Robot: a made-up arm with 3 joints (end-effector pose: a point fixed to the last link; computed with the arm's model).
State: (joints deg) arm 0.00 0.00 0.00
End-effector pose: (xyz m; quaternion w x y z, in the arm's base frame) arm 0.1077 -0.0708 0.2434 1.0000 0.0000 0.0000 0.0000
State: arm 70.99 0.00 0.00
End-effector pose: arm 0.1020 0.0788 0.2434 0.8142 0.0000 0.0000 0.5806
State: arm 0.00 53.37 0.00
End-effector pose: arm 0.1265 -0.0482 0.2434 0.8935 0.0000 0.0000 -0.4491
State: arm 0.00 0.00 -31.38
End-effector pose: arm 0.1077 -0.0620 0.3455 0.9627 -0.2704 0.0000 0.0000
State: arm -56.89 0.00 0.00
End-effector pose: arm -0.0005 -0.1289 0.2434 0.8793 0.0000 0.0000 -0.4763
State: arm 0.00 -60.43 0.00
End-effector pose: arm 0.1174 -0.1022 0.2434 0.8641 0.0000 0.0000 0.5032
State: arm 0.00 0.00 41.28
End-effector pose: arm 0.1077 -0.0012 0.1294 0.9358 0.3525 0.0000 0.0000
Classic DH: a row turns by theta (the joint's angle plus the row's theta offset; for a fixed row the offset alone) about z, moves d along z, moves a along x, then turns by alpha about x. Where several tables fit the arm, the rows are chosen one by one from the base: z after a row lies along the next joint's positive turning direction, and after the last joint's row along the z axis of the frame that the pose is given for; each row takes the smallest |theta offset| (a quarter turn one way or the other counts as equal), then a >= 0, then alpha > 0; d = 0 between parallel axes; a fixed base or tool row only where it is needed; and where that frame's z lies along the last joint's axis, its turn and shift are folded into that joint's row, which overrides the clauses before.
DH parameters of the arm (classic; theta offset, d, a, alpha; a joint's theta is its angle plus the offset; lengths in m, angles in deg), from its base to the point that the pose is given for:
joint 1: -29.27 0 0.1599 180
joint 2: 60.73 -0.2788 -0.1935 90
joint 3: 0 -0.0318 0.1861 90
tool (fixed): 90 -0.0354 0 0

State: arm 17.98 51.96 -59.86
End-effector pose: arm 0.1692 0.0441 0.4220 0.8288 -0.4772 0.1458 -0.2532
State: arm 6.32 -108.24 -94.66
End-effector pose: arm 0.0028 -0.1633 0.4672 0.3664 -0.3974 -0.6186 0.5702
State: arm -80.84 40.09 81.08
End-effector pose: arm 0.1326 -0.2255 0.0895 0.3746 0.3204 -0.5655 -0.6612
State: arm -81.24 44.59 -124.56
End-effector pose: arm 0.1814 -0.2820 0.4521 0.2118 -0.4031 0.7881 -0.4141
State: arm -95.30 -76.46 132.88
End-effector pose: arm -0.0091 0.2061 0.1665 0.3943 0.9043 -0.1500 -0.0654
